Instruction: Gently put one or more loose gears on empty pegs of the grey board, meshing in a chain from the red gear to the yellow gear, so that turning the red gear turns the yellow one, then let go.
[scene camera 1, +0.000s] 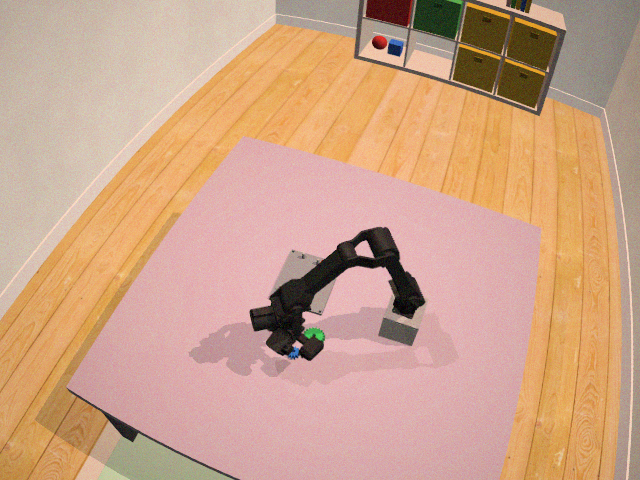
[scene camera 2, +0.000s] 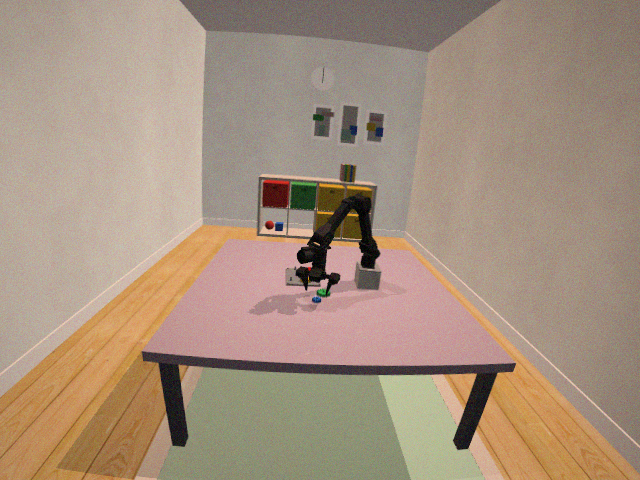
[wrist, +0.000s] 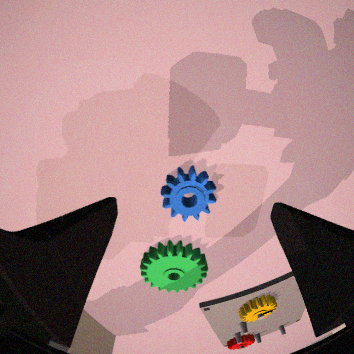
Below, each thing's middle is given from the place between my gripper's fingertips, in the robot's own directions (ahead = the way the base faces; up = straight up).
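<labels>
From my hand, you'd find the blue gear (wrist: 202, 188) 4 cm below and 1 cm to the right. There's also a green gear (wrist: 172, 267), 4 cm below my hand, 8 cm to the right of it and 4 cm behind it. And the grey board (scene camera 1: 295, 267) is 4 cm below my hand, 27 cm to the right of it and 7 cm ahead of it.
</labels>
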